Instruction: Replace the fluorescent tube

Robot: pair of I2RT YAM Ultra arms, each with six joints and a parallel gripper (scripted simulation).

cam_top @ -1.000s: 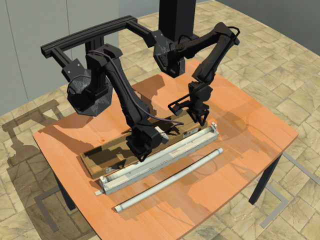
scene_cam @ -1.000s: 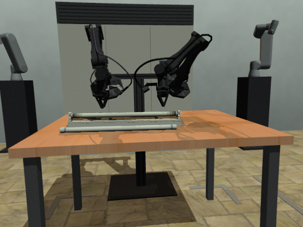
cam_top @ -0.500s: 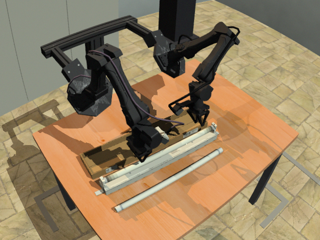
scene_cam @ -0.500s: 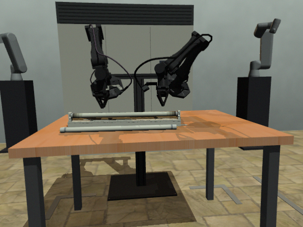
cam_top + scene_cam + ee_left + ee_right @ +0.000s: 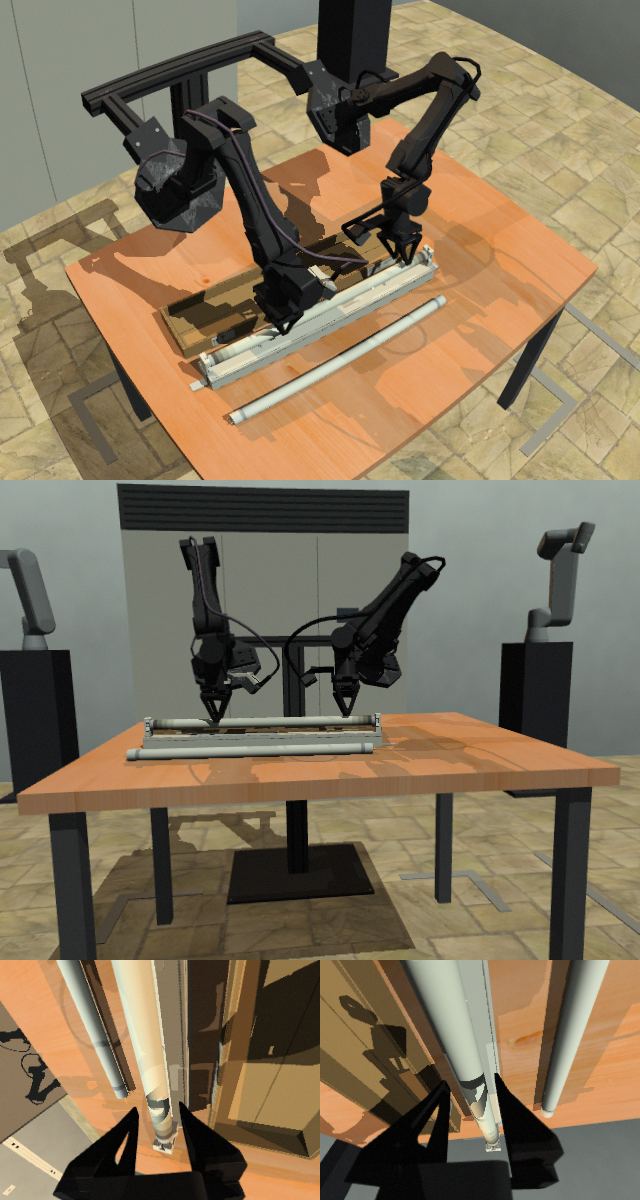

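Now: right hand 1 cm short of the light fixture, 12 cm to the right of it and 3 cm above it.
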